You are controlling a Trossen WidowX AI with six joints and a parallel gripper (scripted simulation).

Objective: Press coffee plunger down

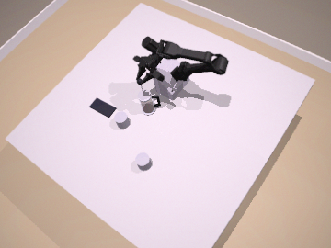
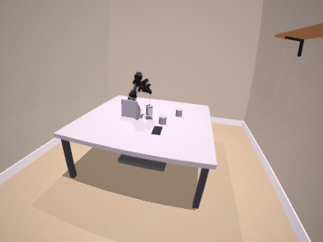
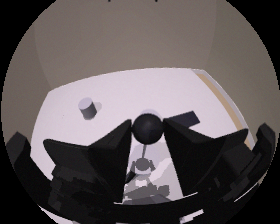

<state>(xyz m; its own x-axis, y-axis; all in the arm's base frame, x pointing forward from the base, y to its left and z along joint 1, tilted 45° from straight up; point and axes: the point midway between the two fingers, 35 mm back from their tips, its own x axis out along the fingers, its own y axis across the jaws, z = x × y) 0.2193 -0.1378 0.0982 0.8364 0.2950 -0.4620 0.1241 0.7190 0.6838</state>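
Now: gripper tip 14 cm above the coffee press, 2 cm past it and 1 cm to the right of it.
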